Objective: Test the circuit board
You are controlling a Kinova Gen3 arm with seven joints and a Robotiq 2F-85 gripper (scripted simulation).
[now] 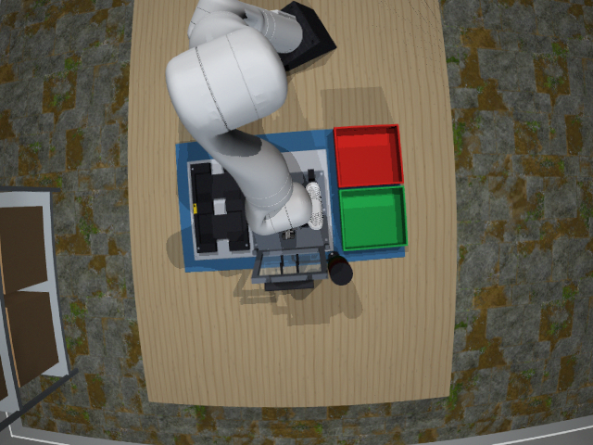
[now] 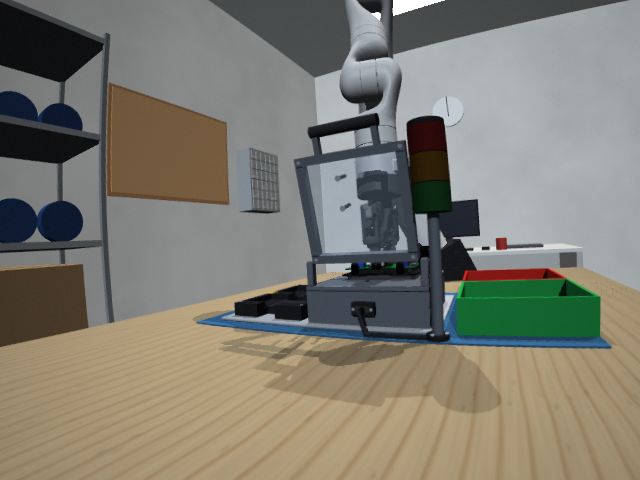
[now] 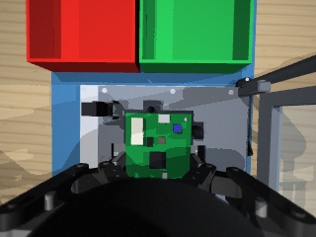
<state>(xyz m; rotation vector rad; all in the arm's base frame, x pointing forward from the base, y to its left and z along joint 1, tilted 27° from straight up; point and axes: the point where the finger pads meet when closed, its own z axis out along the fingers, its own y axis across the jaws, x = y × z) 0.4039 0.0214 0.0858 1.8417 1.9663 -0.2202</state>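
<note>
Right now the green circuit board is right at my hand. The rest, counted from my hand: black hook (6 cm to the left, 6 cm behind, 1 cm above); then clear lid (12 cm ahead, 10 cm above); then green bin (20 cm to the left, 7 cm below, 4 cm ahead).
</note>
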